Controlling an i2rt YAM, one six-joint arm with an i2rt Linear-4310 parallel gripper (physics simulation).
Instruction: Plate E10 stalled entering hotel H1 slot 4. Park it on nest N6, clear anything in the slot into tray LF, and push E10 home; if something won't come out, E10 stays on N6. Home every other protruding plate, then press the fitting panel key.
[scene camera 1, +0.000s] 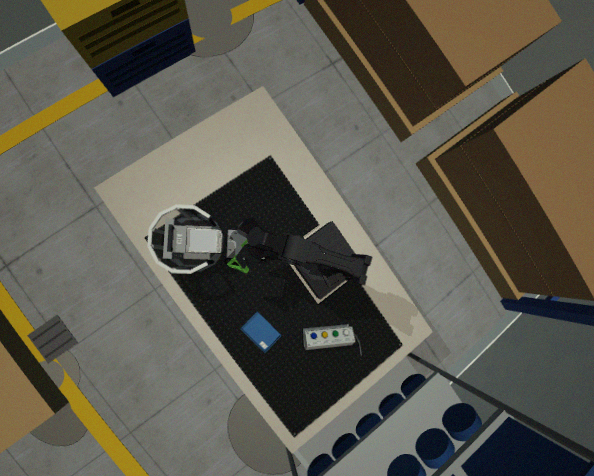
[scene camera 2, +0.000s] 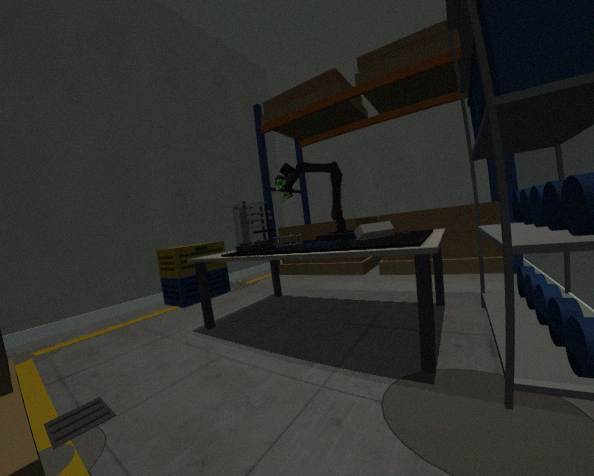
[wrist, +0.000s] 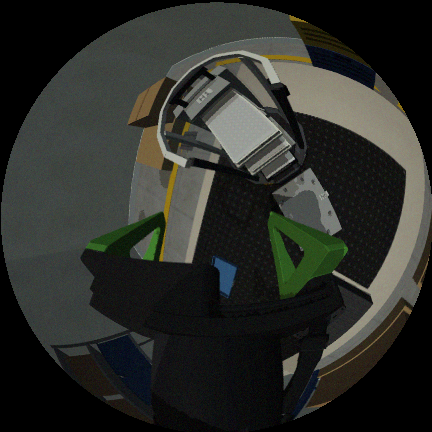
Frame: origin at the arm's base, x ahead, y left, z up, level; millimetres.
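Seen in the pictures: gripper, fingertip midpoint: (scene camera 1: 235, 255) (scene camera 2: 279, 196) (wrist: 216, 217); arm's base at its link origin: (scene camera 2: 341, 232) (wrist: 318, 321).
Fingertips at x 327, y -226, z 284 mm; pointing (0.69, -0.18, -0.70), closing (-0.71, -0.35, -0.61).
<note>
Offsets run from my fingertips to a thing's top centre. Level surfaces: height alone.
My gripper (scene camera 1: 240, 254) (scene camera 2: 283, 191) (wrist: 216, 217) is open, its green fingers wide apart with no object between them. It hangs above the table beside hotel H1 @[13 mm down, 128 mm ahead, 139 mm right] (scene camera 1: 178, 238) (scene camera 2: 244, 222) (wrist: 202, 95). A pale top plate @[80 mm down, 87 mm ahead, 111 mm right] (scene camera 1: 204, 240) (wrist: 244, 127) lies in the hotel. Lower plates @[121 mm down, 80 mm ahead, 108 mm right] (wrist: 272, 159) stick out in steps beneath it; their labels and slot numbers are unreadable. The grey nest board @[246 mm down, 60 mm back, 24 mm right] (wrist: 325, 217) lies by the hotel, partly hidden by the arm in scene camera 1. Blue tray LF @[304 mm down, 67 mm ahead, 348 mm left] (scene camera 1: 260, 330) (wrist: 226, 275) lies on the mat. The key panel @[238 mm down, 183 mm back, 524 mm left] (scene camera 1: 330, 343) (scene camera 2: 375, 231) has blue, yellow, green and white keys.
A white guard ring (scene camera 1: 151, 225) (wrist: 161, 132) curves around the hotel. The arm's dark base plate (scene camera 1: 327, 235) (wrist: 352, 307) stands at the edge of the black mat @[321 mm down] (scene camera 1: 300, 400) (wrist: 370, 200). The pale table (scene camera 1: 200, 155) (scene camera 2: 310, 255) stands near shelving with blue bins.
</note>
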